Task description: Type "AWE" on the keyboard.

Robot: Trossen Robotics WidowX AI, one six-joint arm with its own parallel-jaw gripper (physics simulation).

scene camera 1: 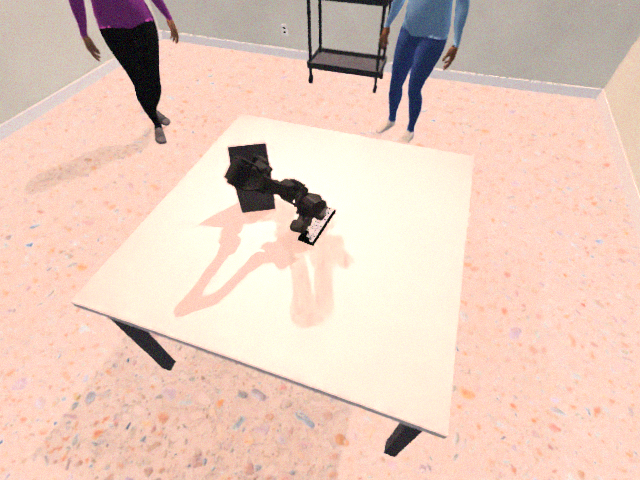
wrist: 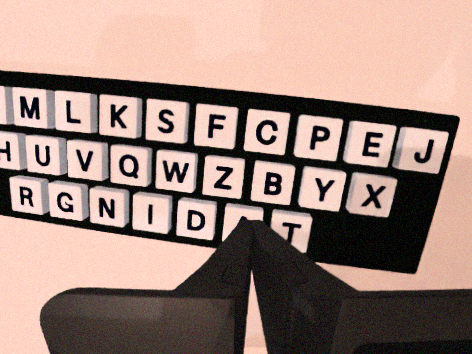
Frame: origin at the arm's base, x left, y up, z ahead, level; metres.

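Seen in the pictures: gripper, between the fingertips: (scene camera 1: 309,225) (wrist: 250,229); arm's base, origin of its link: (scene camera 1: 257,166).
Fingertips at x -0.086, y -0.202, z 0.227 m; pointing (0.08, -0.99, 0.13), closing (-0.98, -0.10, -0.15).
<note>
Pixels of each thing's middle, then the offset from my fingertips to it. Level surfaces: height alone.
- black keyboard, middle of its body: (wrist: 191,169) (scene camera 1: 317,224) dy -0.008, dx +0.023, dz +0.027 m
- W key, middle of its body: (wrist: 176,170) dy -0.003, dx +0.028, dz +0.028 m
- E key, middle of its body: (wrist: 368,143) dy -0.003, dx -0.050, dz +0.030 m
- white table, height of its surface: dy -0.016 m
A black keyboard (scene camera 1: 321,228) (wrist: 370,250) with white lettered keys lies on the table. In the wrist view the W key (wrist: 175,172) is in the middle row between Q and Z, and the E key (wrist: 371,145) is in the top row between P and J. The A key (wrist: 236,227) is in the bottom row between D and T, and the fingertips cover most of its letter. My gripper (wrist: 250,229) is shut and empty, its tips over the right part of the A key. Whether they touch it I cannot tell. The arm partly covers the keyboard in the scene view.
The arm's dark base plate (scene camera 1: 257,202) lies on the white table (scene camera 1: 382,310). A person in purple (scene camera 1: 124,12) and a person in blue (scene camera 1: 426,20) stand behind the table, with a black cart (scene camera 1: 346,70) near the wall.
</note>
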